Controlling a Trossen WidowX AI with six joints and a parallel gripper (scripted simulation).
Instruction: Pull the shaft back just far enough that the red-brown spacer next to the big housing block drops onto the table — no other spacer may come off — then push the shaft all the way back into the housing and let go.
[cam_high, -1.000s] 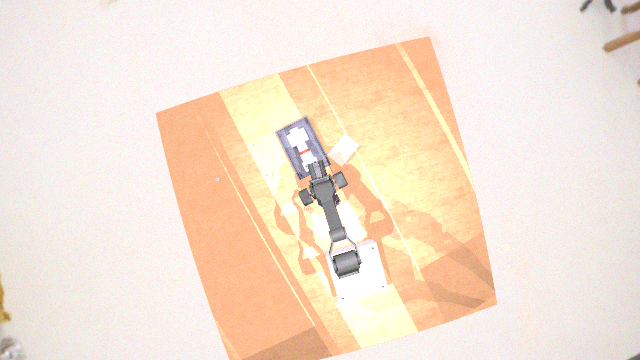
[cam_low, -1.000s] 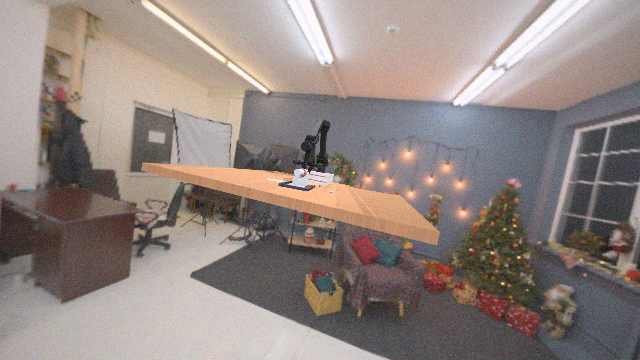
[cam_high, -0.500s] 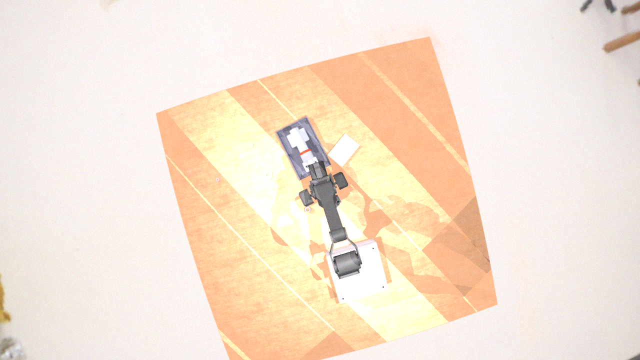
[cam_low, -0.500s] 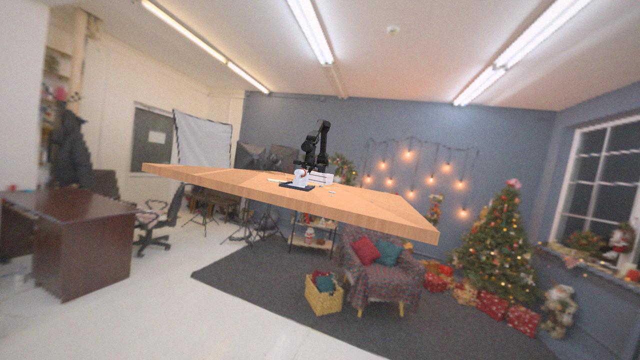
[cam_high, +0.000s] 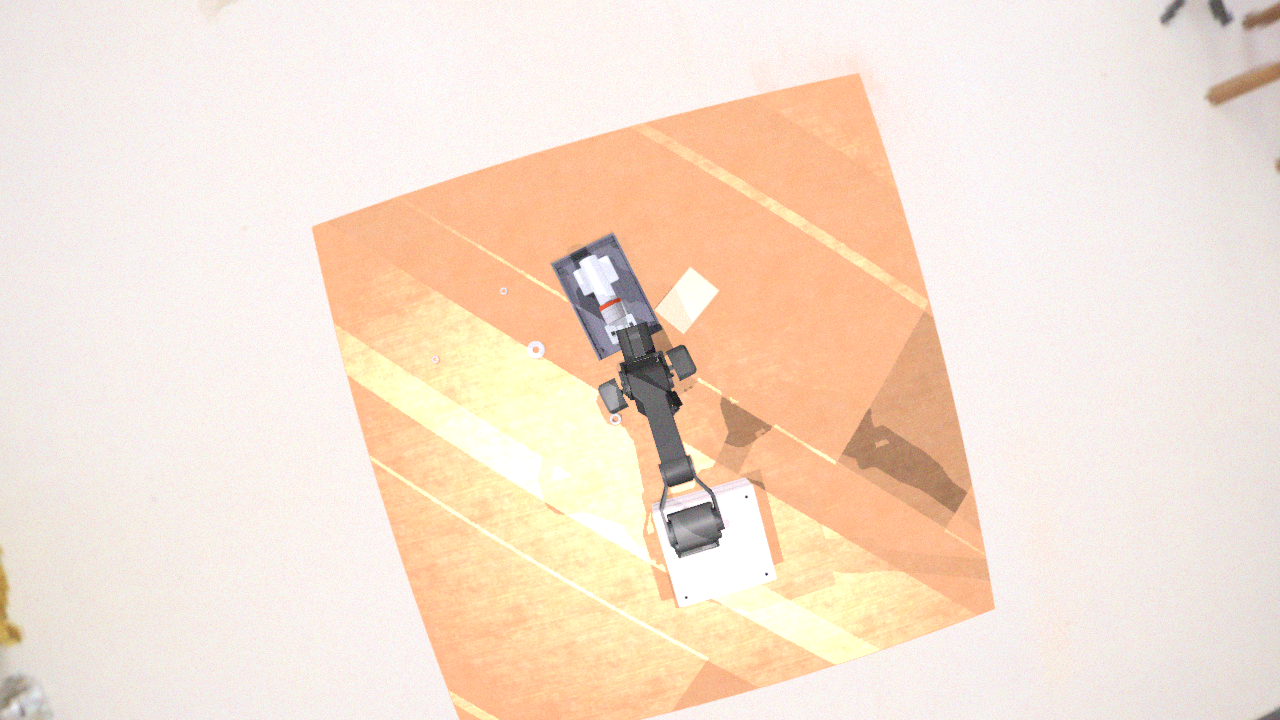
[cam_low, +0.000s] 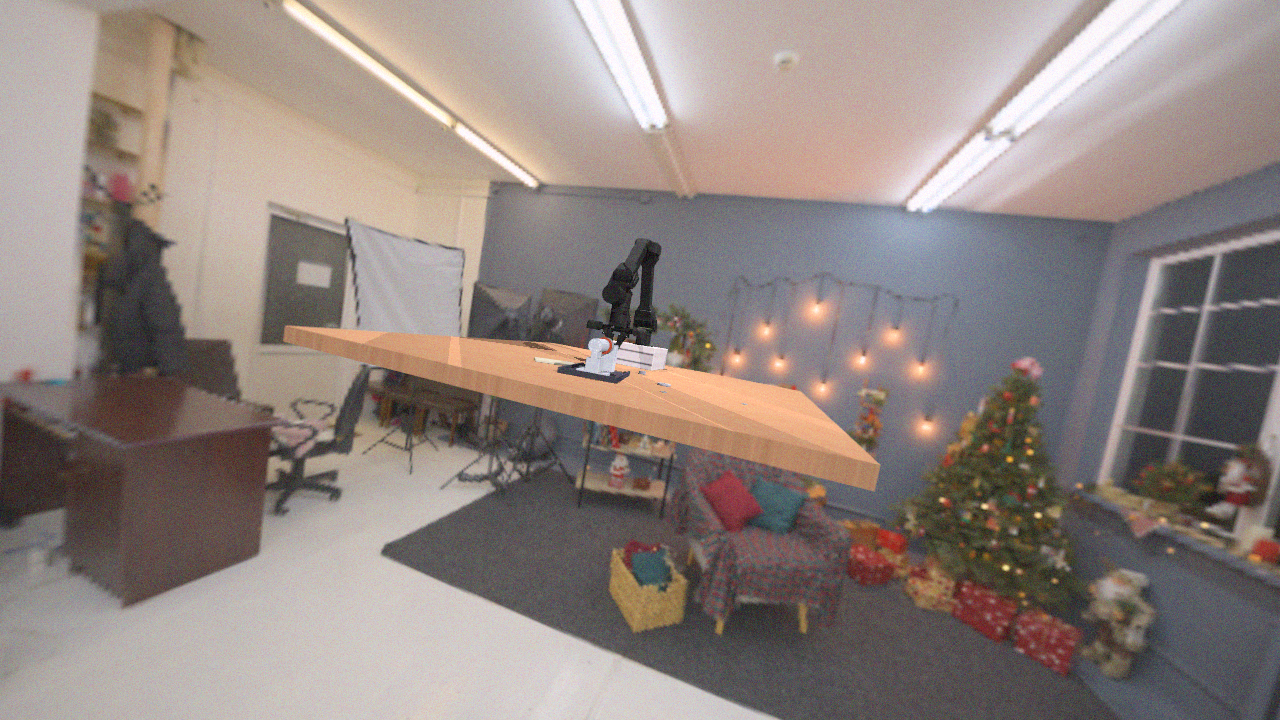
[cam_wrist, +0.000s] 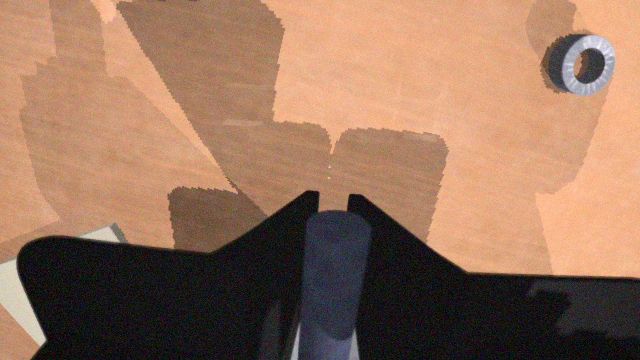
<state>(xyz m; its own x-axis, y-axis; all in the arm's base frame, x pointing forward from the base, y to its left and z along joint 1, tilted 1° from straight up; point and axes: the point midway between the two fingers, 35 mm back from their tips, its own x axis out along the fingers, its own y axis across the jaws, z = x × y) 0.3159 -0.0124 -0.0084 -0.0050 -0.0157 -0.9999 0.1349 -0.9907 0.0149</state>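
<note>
Now: gripper tip 80 mm short of the dark grey shaft, 10 mm to the right of it and 30 mm below it. Also, from my gripper tip: red-brown spacer 160 mm ahead, 20 mm to the left, 30 mm above; then cream flat block 130 mm ahead, 130 mm to the right, 40 mm below.
</note>
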